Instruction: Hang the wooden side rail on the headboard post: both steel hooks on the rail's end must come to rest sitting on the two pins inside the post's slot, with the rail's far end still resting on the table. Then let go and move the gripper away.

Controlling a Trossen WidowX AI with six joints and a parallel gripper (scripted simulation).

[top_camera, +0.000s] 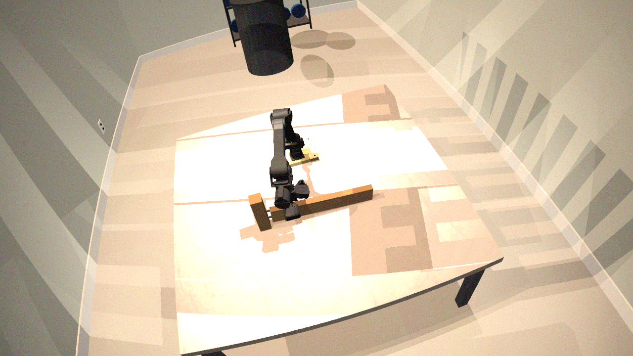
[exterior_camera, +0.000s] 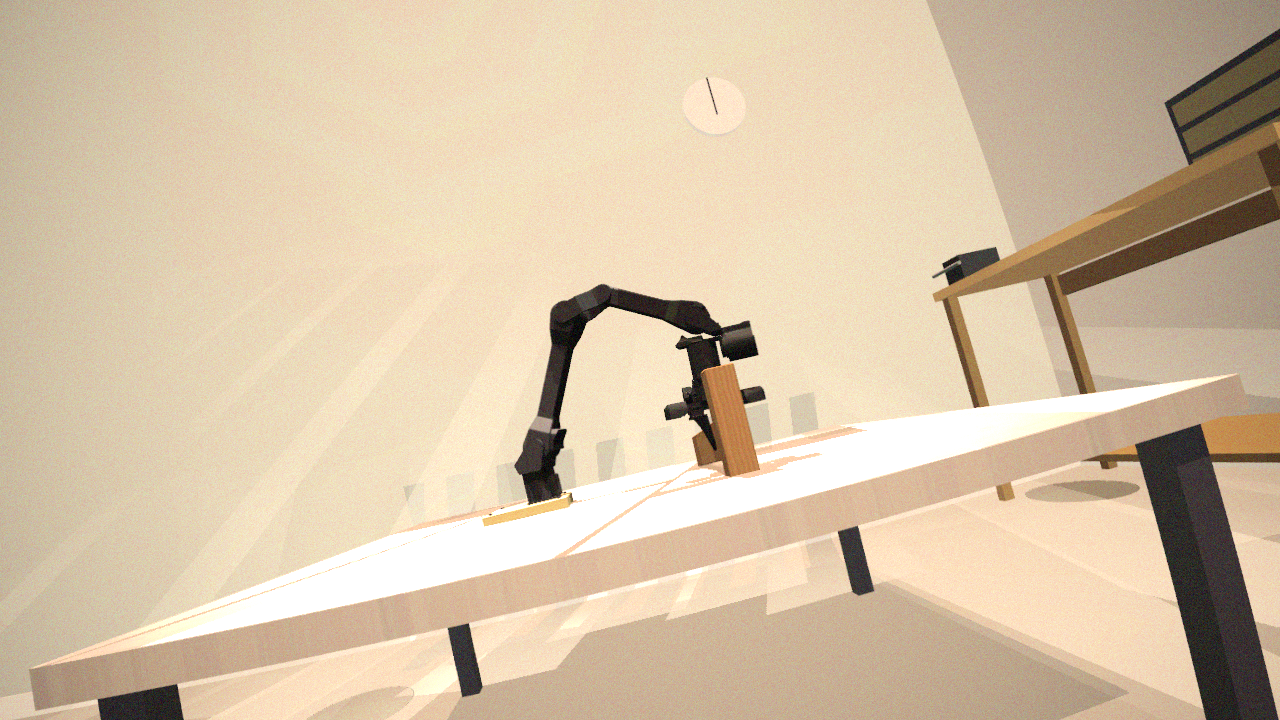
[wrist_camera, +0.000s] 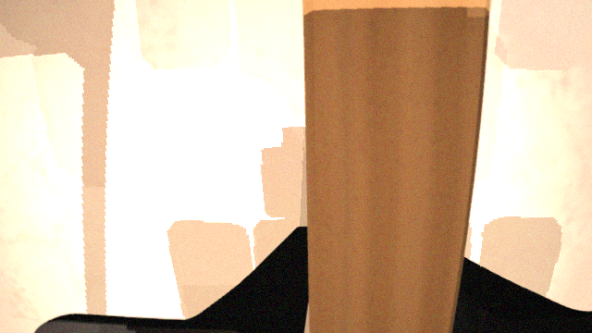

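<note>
The headboard post lies 10 mm behind my gripper tip, 120 mm to the right of it and 40 mm above it.
</note>
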